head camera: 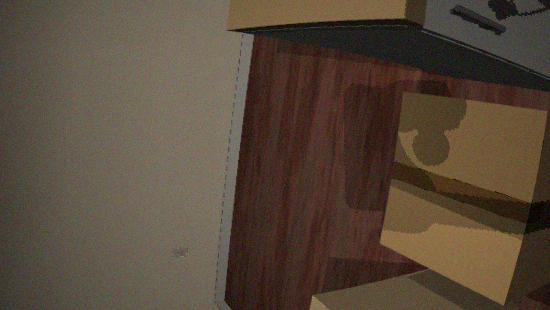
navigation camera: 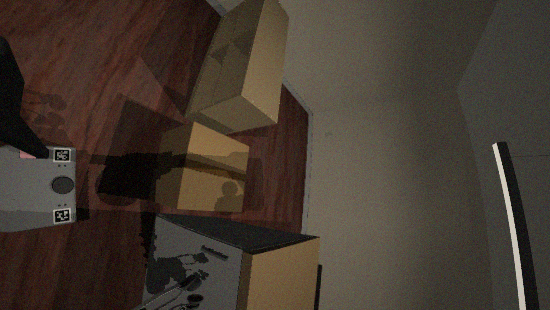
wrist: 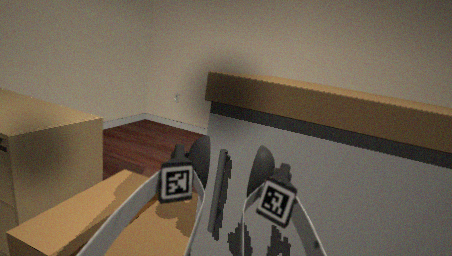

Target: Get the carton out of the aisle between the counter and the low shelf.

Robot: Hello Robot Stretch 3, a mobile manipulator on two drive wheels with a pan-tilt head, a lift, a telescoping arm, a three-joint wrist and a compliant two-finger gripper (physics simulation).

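Seen in the pictures: gripper, fingertip midpoint: (navigation camera: 200, 287) (wrist: 231, 158); robot's base, origin of the base link: (navigation camera: 62, 183).
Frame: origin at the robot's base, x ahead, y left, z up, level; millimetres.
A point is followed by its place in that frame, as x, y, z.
The tan carton (head camera: 465, 150) @(660, -58, 406) (navigation camera: 215, 187) @(667, -51, 406) (wrist: 145, 232) @(635, -37, 406) has a darker brown strip across its top. It stands on the floor between the counter (head camera: 530, 45) @(403, -251, 515) (navigation camera: 220, 285) @(377, -348, 768) (wrist: 350, 200) @(358, -417, 776), which has a grey front and wood top, and the low shelf (head camera: 375, 296) @(964, 372, 427) (navigation camera: 262, 75) @(884, 651, 610) (wrist: 57, 155) @(832, 408, 494), very close to the shelf's end. Shadows cross the carton. My gripper (navigation camera: 198, 287) @(253, -250, 850) (wrist: 231, 158) @(253, -250, 850) is open and empty, in front of the counter's grey front. In the wrist view the carton is at the lower left, partly behind the left finger.
A dark handle (head camera: 478, 20) (navigation camera: 215, 252) (wrist: 219, 192) @(375, -242, 744) is on the counter front. Dark red wood floor (head camera: 295, 150) @(2100, -137, 0) (navigation camera: 292, 165) @(2402, 67, 0) (wrist: 145, 145) @(2240, 634, 0) shows beyond the carton, up to the wall (head camera: 115, 150) @(2872, -152, 908) (navigation camera: 370, 175) @(2877, -140, 1065). My grey base (navigation camera: 30, 190) @(-99, -13, 160) is at the left of the navigation view.
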